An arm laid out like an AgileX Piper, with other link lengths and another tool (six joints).
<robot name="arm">
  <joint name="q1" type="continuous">
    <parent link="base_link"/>
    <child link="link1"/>
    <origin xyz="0 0 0.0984"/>
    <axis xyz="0 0 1"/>
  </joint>
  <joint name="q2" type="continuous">
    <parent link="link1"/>
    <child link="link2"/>
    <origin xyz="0 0 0"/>
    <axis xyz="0 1 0"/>
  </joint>
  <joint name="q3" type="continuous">
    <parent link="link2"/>
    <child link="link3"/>
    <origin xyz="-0.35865 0 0.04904"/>
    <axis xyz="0 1 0"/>
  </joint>
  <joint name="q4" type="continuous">
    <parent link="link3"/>
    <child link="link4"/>
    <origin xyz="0.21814 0 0.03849"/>
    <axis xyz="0.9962 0 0.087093"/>
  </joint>
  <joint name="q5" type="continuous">
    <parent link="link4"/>
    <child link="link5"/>
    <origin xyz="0 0 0"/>
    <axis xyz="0 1 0"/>
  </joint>
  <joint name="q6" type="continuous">
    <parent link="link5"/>
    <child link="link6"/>
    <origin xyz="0.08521 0 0.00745"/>
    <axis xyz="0.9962 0 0.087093"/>
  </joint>
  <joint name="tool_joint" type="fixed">
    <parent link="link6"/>
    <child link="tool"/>
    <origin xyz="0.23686 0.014 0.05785" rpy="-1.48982 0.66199 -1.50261"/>
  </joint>
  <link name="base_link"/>
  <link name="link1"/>
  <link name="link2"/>
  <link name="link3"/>
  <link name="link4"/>
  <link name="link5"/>
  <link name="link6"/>
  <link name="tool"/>
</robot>
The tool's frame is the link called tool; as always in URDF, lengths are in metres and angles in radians. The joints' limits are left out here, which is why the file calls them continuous.
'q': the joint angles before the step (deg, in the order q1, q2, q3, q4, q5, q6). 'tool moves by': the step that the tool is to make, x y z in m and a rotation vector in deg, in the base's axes. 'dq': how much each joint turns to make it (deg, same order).
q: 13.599 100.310 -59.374 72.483 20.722 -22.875
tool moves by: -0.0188 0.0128 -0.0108 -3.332 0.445 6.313
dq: 0.006 -0.005 0.006 -6.208 3.484 -0.036
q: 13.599 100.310 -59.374 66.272 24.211 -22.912
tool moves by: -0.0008 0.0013 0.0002 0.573 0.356 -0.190
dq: 0.010 -0.003 0.051 0.492 0.262 0.157
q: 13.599 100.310 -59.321 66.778 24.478 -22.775
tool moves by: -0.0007 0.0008 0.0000 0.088 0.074 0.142
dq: -0.001 -0.007 0.007 0.048 0.182 -0.053
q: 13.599 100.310 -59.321 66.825 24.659 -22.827
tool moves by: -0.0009 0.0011 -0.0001 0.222 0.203 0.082
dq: 0.007 0.007 -0.007 0.064 0.255 0.116
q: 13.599 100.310 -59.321 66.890 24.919 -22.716
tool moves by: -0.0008 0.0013 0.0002 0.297 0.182 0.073
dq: 0.002 0.007 -0.006 0.227 0.274 0.000
